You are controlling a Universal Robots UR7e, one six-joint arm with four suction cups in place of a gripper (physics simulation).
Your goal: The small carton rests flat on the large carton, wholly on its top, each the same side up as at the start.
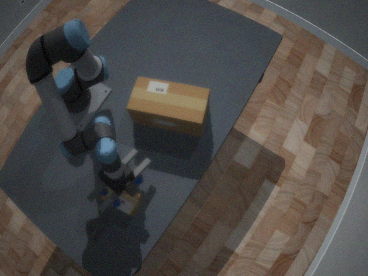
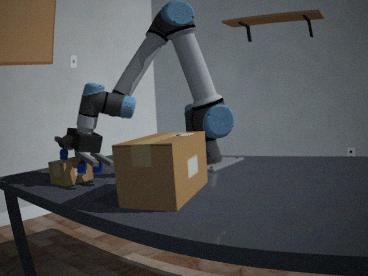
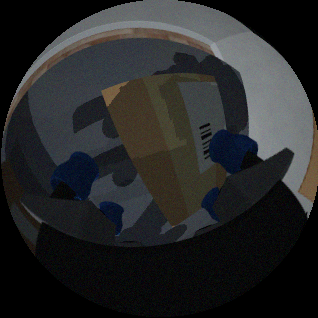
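Seen in the pictures: end effector, tool point: [image 2: 79, 165] [image 3: 157, 184]; arm's base, origin of the base link: [image 1: 77, 99].
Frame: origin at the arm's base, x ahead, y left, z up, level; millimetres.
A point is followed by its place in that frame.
Note:
The small carton [image 1: 131, 205] @(z 70, x 558, y -215 mm) [image 2: 61, 176] @(z 24, x 565, y -174 mm) [image 3: 148, 133] @(z 70, x 528, y -178 mm) stands on the grey table [image 1: 193, 44] @(z -9, x 288, y 568 mm) [image 2: 267, 193] @(z -9, x 336, y 456 mm) near its left front edge, label up. My suction gripper [image 1: 119, 190] @(z 49, x 474, y -182 mm) [image 2: 80, 161] [image 3: 157, 185] @(z 49, x 474, y -182 mm) sits low on it. The two right-hand blue cups press on the carton's top by the barcode label, and the other two hang beside it over the table. The carton rests on the table under the cups. The large carton [image 1: 169, 101] @(z 145, x 446, y 193 mm) [image 2: 154, 175] @(z 75, x 559, y 286 mm) stands apart in the middle of the table, its top bare, with a barcode label at one end.
The arm's base plate [image 1: 101, 92] @(z 0, x 89, y 97 mm) [image 2: 225, 163] @(z 0, x 16, y 118 mm) is bolted to the table behind the large carton. The table edge runs close to the small carton. A wall shelf [image 2: 273, 17] hangs high at the back.

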